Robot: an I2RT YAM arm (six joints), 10 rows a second.
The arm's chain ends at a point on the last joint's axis. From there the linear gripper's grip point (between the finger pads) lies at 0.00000 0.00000 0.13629 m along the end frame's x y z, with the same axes.
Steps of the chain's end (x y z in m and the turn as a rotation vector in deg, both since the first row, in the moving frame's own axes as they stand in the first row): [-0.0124 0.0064 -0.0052 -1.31 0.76 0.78]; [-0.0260 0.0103 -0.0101 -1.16 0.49 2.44]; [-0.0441 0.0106 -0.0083 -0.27 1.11 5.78]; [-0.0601 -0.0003 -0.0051 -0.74 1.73 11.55]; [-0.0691 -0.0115 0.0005 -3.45 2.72 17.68]
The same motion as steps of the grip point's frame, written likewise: [-0.0106 0.0095 -0.0052 -1.31 0.76 0.78]; [-0.0249 0.0131 -0.0101 -1.16 0.49 2.44]; [-0.0415 0.0114 -0.0083 -0.27 1.11 5.78]; [-0.0562 0.0019 -0.0052 -0.74 1.73 11.55]; [-0.0640 -0.0024 0.0001 -3.45 2.72 17.68]
